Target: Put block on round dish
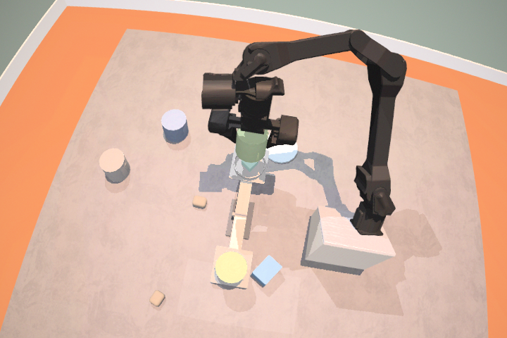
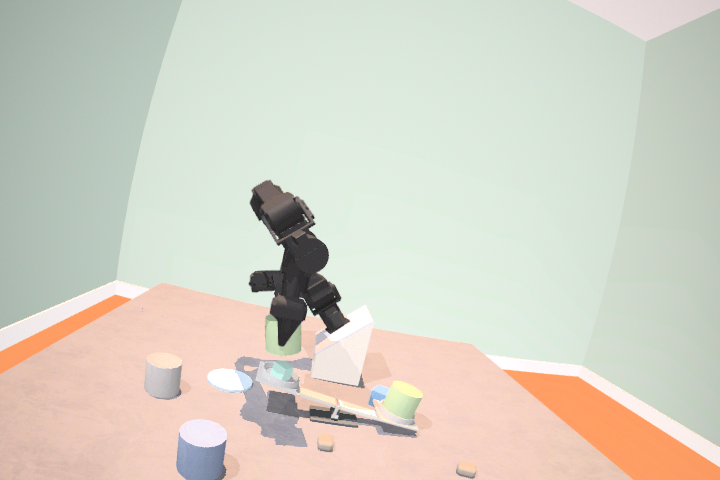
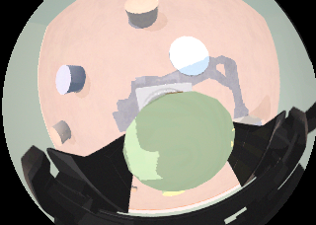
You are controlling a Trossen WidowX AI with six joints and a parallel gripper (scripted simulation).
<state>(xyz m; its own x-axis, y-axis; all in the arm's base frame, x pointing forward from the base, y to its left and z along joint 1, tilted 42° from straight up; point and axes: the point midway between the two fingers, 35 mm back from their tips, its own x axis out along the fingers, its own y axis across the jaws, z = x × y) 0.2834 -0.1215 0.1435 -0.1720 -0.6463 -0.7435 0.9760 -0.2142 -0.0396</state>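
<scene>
The pale green block is 1 cm to the left of my gripper tip and 7 cm below it. Round my gripper tip: blue block: 5 cm behind, 27 cm to the left, 14 cm below; then lilac-blue cylinder: 23 cm ahead, 12 cm to the right, 12 cm below; then round light blue dish: 9 cm behind, 8 cm to the right, 15 cm below.
</scene>
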